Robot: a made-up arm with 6 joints.
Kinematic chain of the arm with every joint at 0, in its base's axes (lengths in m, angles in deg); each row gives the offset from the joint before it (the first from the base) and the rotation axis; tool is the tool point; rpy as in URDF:
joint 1: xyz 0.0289 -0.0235 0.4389 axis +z
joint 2: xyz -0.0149 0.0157 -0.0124 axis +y
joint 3: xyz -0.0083 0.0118 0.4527 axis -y
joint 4: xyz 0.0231 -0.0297 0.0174 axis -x
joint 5: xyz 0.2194 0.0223 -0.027 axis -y
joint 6: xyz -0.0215 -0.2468 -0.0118 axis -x
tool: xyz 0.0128 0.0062 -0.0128 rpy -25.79 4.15 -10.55
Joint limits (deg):
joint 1: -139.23..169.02
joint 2: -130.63..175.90
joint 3: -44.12..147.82
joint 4: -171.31..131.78
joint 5: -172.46..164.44
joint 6: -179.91..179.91
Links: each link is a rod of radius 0.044 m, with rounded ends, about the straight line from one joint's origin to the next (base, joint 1, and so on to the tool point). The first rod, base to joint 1, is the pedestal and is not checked.
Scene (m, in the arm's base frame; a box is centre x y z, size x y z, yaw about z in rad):
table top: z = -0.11
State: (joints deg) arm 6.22 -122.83 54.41 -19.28 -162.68 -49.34
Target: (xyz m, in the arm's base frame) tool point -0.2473 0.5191 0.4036
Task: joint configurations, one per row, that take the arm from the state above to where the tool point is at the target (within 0.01 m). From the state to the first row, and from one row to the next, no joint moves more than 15 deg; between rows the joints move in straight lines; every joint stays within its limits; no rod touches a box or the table.
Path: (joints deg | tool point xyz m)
1: -7.53 -122.38 52.33 -23.84 -162.62 -49.63 | -0.6216 -0.1302 0.2761
2: -21.27 -121.93 50.26 -28.41 -162.56 -49.92 | -0.6210 0.0333 0.3041
3: -35.02 -121.48 48.18 -32.97 -162.51 -50.21 | -0.5784 0.1901 0.3310
4: -48.77 -121.03 46.11 -37.54 -162.45 -50.50 | -0.4973 0.3293 0.3567
5: -62.52 -120.58 44.03 -42.10 -162.39 -50.79 | -0.3840 0.4414 0.3809
6: -76.26 -120.13 41.96 -46.66 -162.33 -51.08 | -0.2473 0.5191 0.4036

